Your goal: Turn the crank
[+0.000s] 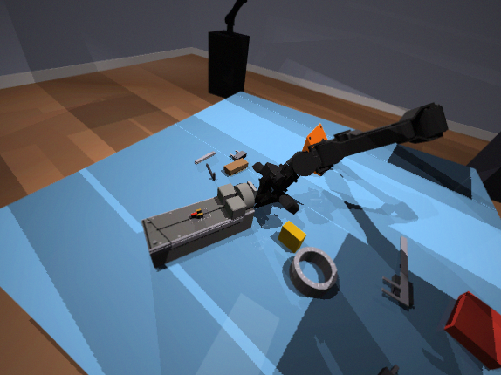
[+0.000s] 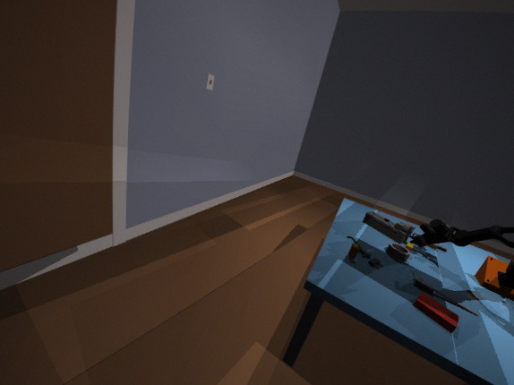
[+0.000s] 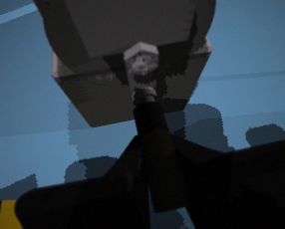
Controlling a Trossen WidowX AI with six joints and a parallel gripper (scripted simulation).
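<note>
Now: gripper tip 150 mm short of the red pointer, 100 mm to the left of it and 50 mm below it. Round my gripper tip: dark crank handle (10 mm behind, 10 mm to the left, 30 mm above); yellow block (40 mm ahead, 130 mm to the left); brown block (150 mm behind, 140 mm to the right, 20 mm below).
</note>
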